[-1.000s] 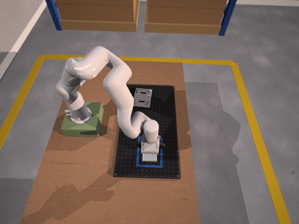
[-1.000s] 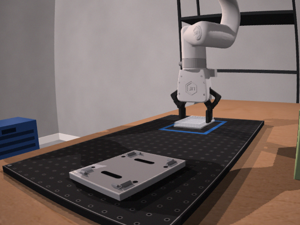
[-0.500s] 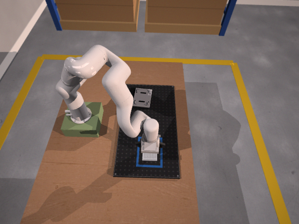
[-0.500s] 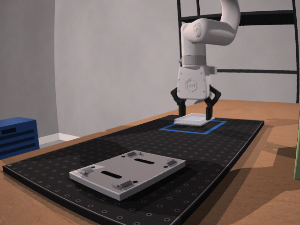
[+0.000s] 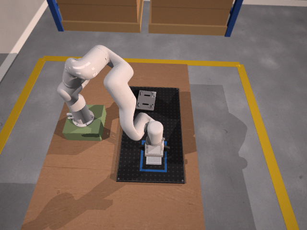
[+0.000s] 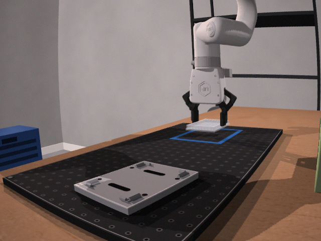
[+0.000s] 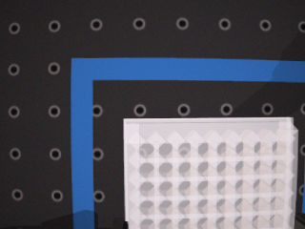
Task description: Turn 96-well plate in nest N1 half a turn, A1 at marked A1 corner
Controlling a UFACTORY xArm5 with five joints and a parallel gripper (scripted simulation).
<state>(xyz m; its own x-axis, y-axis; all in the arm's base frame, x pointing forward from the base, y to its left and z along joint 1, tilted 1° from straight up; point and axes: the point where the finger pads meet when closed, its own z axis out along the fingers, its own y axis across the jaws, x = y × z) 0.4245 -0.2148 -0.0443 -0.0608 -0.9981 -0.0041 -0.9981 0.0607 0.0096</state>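
Now: the grey plate nest 4 cm behind my hand, 41 cm to the left of it and 3 cm below it. Also, from my hand: 96-well plate: 1 cm below; A1 label: 2 cm ahead, 48 cm to the left, 3 cm below.
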